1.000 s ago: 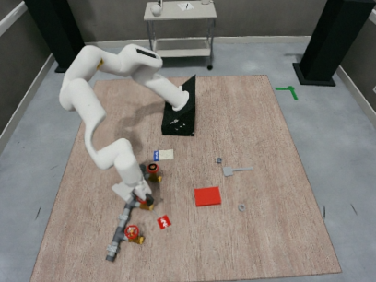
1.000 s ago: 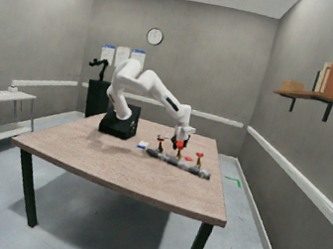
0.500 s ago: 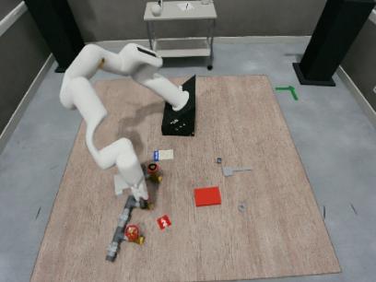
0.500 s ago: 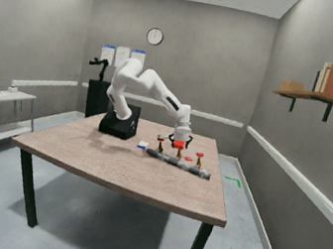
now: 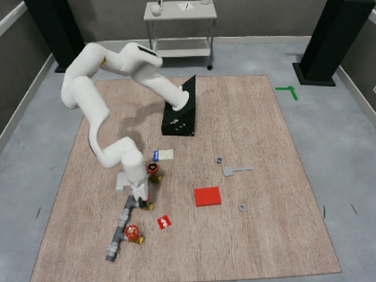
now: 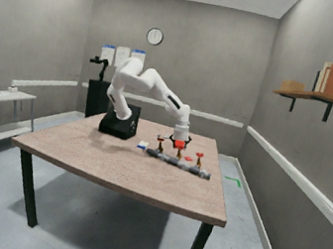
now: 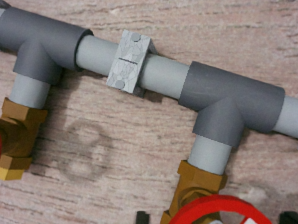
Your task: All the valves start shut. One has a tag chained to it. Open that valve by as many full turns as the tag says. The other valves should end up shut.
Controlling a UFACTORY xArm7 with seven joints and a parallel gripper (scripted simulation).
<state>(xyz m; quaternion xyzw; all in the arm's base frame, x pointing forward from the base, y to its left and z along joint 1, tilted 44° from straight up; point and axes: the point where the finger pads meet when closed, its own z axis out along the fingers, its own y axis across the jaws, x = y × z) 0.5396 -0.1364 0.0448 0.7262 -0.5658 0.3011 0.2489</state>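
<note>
Right now my hand is 70 mm short of the red square tag, 90 mm to the right of it and 100 mm above it. Round my hand: grey key-shaped tool 210 mm behind, 430 mm to the left, 100 mm below; then white card 280 mm behind, 50 mm to the left, 100 mm below; then red block 60 mm behind, 290 mm to the left, 90 mm below.
</note>
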